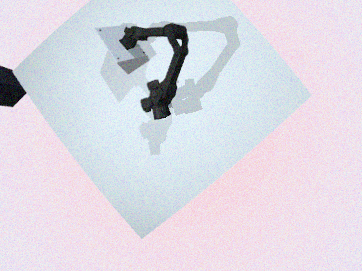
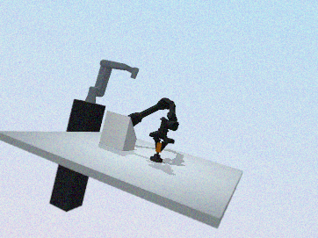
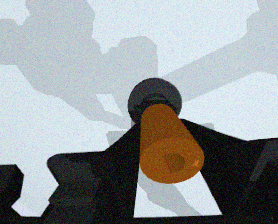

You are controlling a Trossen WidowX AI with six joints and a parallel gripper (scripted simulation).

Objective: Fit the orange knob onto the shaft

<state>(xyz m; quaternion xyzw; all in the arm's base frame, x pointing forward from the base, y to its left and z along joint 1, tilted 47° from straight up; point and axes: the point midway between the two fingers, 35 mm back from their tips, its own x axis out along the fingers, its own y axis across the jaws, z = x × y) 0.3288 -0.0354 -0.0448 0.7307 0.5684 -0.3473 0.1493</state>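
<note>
My gripper tip is now 2 cm below the orange knob. Also, from my gripper tip: dark round pedestal: 4 cm below.
</note>
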